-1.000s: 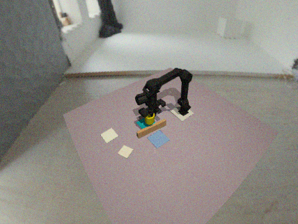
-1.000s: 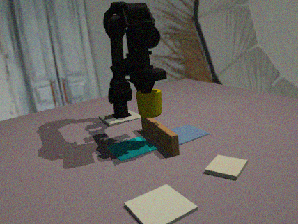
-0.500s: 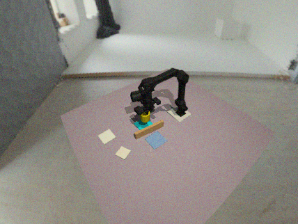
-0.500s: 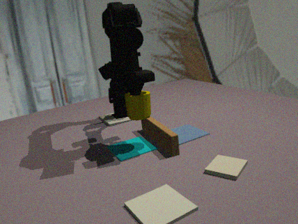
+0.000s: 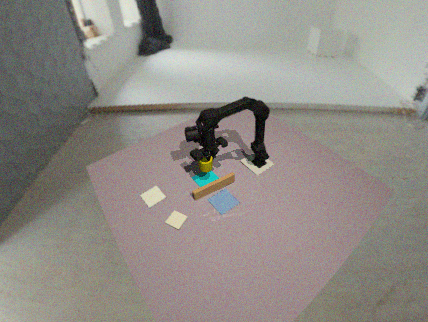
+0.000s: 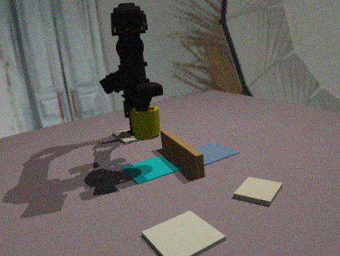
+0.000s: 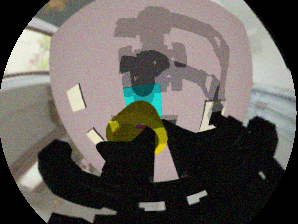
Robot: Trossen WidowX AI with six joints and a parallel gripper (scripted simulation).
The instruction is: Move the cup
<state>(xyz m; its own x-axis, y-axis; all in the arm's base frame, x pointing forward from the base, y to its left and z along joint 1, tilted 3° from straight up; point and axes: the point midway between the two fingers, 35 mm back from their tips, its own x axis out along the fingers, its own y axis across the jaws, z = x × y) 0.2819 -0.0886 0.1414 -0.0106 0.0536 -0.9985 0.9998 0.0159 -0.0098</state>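
Now: the teal pad 13 cm below my gripper tip and 3 cm ahead of it. The rest, counted from my gripper tip: yellow cup 2 cm ahead; wooden bar 10 cm below, 8 cm to the left, 4 cm ahead.
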